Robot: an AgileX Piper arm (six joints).
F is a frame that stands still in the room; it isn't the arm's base.
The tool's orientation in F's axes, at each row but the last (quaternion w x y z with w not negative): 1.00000 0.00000 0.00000 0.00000; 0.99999 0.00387 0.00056 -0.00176; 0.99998 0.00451 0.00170 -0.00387; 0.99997 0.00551 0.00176 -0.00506; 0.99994 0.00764 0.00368 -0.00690; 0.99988 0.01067 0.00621 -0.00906; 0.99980 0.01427 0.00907 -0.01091; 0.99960 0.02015 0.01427 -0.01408; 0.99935 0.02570 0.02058 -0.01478; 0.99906 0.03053 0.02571 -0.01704; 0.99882 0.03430 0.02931 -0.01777
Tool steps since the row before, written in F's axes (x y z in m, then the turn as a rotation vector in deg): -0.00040 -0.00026 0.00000 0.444 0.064 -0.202; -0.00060 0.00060 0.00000 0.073 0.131 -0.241; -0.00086 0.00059 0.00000 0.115 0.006 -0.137; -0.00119 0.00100 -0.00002 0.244 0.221 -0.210; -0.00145 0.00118 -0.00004 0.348 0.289 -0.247; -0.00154 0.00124 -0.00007 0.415 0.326 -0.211; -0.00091 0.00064 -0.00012 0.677 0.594 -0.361; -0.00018 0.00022 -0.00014 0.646 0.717 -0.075; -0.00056 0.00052 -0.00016 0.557 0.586 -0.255; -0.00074 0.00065 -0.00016 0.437 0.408 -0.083; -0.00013 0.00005 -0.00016 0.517 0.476 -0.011
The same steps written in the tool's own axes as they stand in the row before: -0.00040 -0.00026 0.00000 0.444 0.064 -0.202; -0.00060 0.00060 -0.00001 0.073 0.129 -0.242; -0.00086 0.00058 -0.00001 0.115 0.006 -0.137; -0.00120 0.00099 -0.00004 0.243 0.221 -0.212; -0.00147 0.00116 -0.00007 0.346 0.290 -0.249; -0.00156 0.00121 -0.00012 0.412 0.329 -0.213; -0.00092 0.00062 -0.00015 0.671 0.598 -0.366; -0.00018 0.00021 -0.00015 0.628 0.732 -0.086; -0.00057 0.00049 -0.00021 0.550 0.589 -0.262; -0.00075 0.00061 -0.00024 0.427 0.418 -0.086; -0.00012 0.00003 -0.00017 0.501 0.493 -0.014
